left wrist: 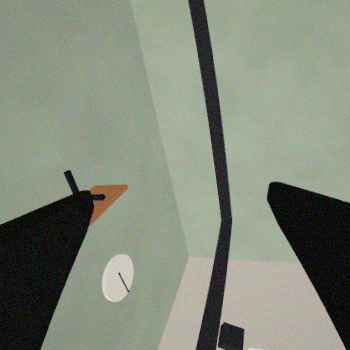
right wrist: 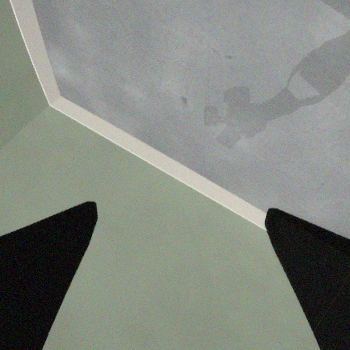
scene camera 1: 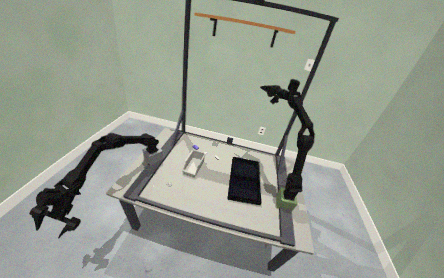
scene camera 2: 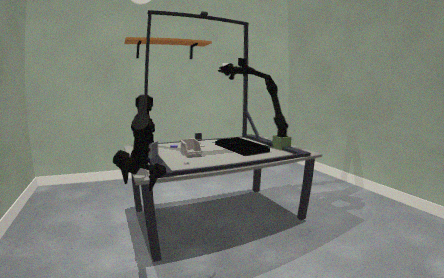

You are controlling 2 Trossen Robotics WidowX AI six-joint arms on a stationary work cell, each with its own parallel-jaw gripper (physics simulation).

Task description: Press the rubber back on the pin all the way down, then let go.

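Where they show: left gripper, between the fingertips: point(left wrist: 180, 194) point(scene camera 1: 262, 86) point(scene camera 2: 218, 69); right gripper, between the fingertips: point(right wrist: 183, 213) point(scene camera 1: 48, 234) point(scene camera 2: 138, 187); left arm's base, origin of its link: point(scene camera 1: 288, 195) point(scene camera 2: 282, 136); right arm's base, origin of its link: point(scene camera 1: 152, 149).
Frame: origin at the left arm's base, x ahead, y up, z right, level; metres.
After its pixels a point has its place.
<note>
A tiny pale round piece point(scene camera 1: 169, 184) @(x 0.742, y -0.081, z -0.090 m) point(scene camera 2: 186, 163) @(x 0.751, y -0.085, z -0.091 m) lies on the table in the two scene views, near its front left. It may be the pin with its rubber back, but it is too small to tell how the back sits. My left gripper point(scene camera 1: 268, 95) point(scene camera 2: 225, 74) @(x 0.317, y 0.486, z 0.420 m) point(left wrist: 180, 194) @(x 0.317, y 0.486, z 0.420 m) is open and empty, high above the table's back. My right gripper point(scene camera 1: 49, 231) @(x 1.084, y 0.009, z -0.586 m) point(scene camera 2: 138, 184) @(x 1.084, y 0.009, z -0.586 m) point(right wrist: 183, 213) @(x 1.084, y 0.009, z -0.586 m) is open and empty. In scene camera 1 it hangs out over the floor, left of the table. The pin does not show in either wrist view.
A pale open bin point(scene camera 1: 186, 173) @(x 0.664, y -0.065, z 0.022 m) point(scene camera 2: 192, 154) @(x 0.668, y -0.073, z 0.038 m), a small blue piece point(scene camera 1: 195, 147) @(x 0.706, y -0.075, z 0.310 m) point(scene camera 2: 173, 146) @(x 0.713, y -0.078, z 0.309 m), a small white piece point(scene camera 1: 217, 157) @(x 0.510, y -0.078, z 0.264 m) and a black mat point(scene camera 1: 245, 180) @(x 0.270, y -0.079, z 0.107 m) point(scene camera 2: 243, 146) @(x 0.261, y -0.074, z 0.112 m) lie on the table. A dark frame point(scene camera 1: 185, 70) @(x 0.872, y 0.473, z 0.466 m) point(scene camera 2: 148, 60) @(x 0.872, y 0.548, z 0.462 m) point(left wrist: 213, 115) @(x 0.871, y 0.531, z 0.482 m) rises at the back.
</note>
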